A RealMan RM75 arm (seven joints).
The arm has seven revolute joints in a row. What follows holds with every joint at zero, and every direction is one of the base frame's.
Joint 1 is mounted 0.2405 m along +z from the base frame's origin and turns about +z.
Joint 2 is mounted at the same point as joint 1 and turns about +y.
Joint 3 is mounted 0.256 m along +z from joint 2 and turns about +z.
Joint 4 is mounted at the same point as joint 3 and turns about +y.
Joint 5 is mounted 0.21 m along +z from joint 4 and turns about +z.
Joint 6 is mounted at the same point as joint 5 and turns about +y.
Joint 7 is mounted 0.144 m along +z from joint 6 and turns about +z.
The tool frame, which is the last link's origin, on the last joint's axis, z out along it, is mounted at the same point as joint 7; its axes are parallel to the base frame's.
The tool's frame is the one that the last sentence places.
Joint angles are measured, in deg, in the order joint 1, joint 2, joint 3, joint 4, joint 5, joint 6, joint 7. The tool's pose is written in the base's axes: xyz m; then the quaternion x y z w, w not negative. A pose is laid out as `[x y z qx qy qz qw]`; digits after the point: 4 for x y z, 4 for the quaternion.
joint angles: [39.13 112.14 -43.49 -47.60 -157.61 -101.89 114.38]
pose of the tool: [0.2950 0.3304 0.0582 -0.9023 0.4006 -0.1572 0.0253]
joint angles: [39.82 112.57 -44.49 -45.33 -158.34 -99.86 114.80]
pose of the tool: [0.2964 0.3315 0.0481 -0.9002 0.4016 -0.1670 0.0213]
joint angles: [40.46 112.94 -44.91 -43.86 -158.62 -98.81 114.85]
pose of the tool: [0.2954 0.3324 0.0410 -0.9005 0.3998 -0.1700 0.0164]
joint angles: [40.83 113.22 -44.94 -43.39 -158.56 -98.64 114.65]
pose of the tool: [0.2932 0.3329 0.0375 -0.9023 0.3966 -0.1685 0.0123]
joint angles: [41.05 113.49 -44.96 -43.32 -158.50 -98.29 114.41]
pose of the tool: [0.2914 0.3341 0.0351 -0.9044 0.3925 -0.1670 0.0126]
